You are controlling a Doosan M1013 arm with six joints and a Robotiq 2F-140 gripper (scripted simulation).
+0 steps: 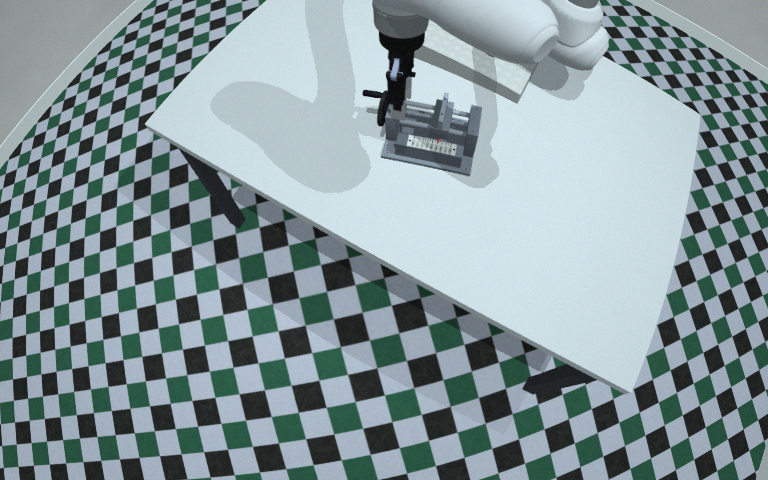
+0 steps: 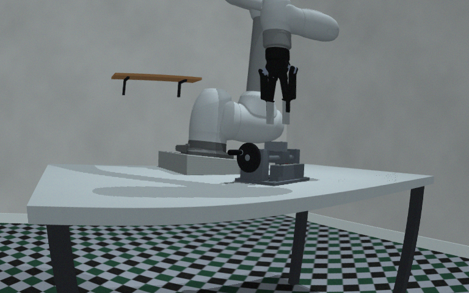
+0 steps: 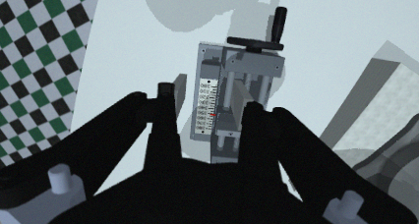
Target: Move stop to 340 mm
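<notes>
The black handwheel is 120 mm below my hand, 100 mm to the right of it and 40 mm behind it. The rest, counted from my hand: sliding stop block 110 mm below, 80 mm behind, 40 mm to the left.
</notes>
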